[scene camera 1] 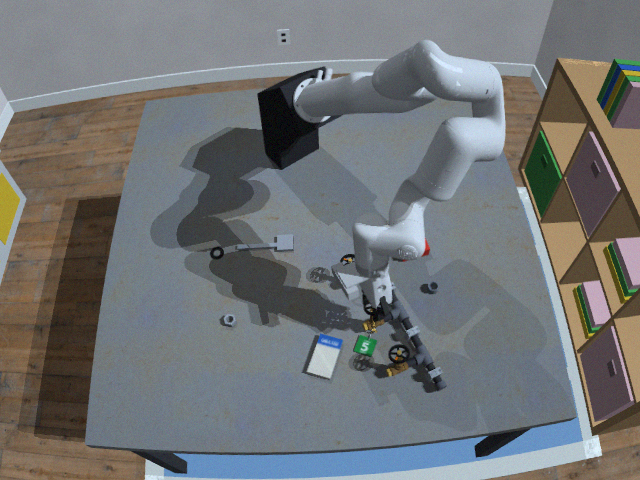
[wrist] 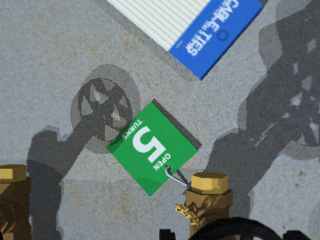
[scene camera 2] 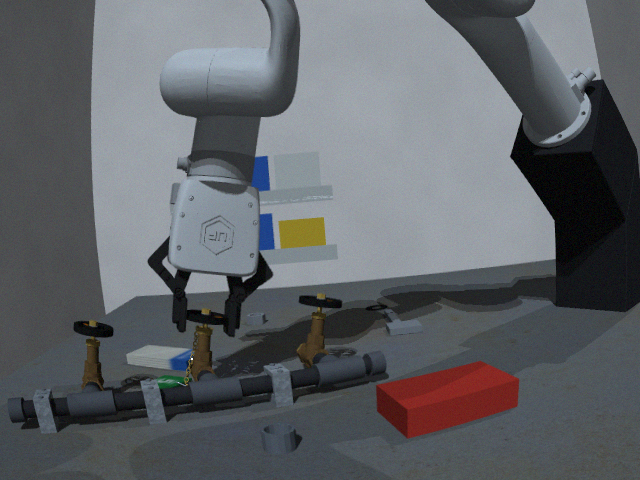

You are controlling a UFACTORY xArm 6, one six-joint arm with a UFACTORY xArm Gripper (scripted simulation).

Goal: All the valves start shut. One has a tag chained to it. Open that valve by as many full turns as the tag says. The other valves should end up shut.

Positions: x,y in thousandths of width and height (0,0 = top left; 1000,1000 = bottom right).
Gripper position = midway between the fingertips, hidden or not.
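I can see a red block (scene camera 2: 649,847), though in the wrist view the block is out of frame. My gripper (scene camera 1: 585,649) is visible to me too.
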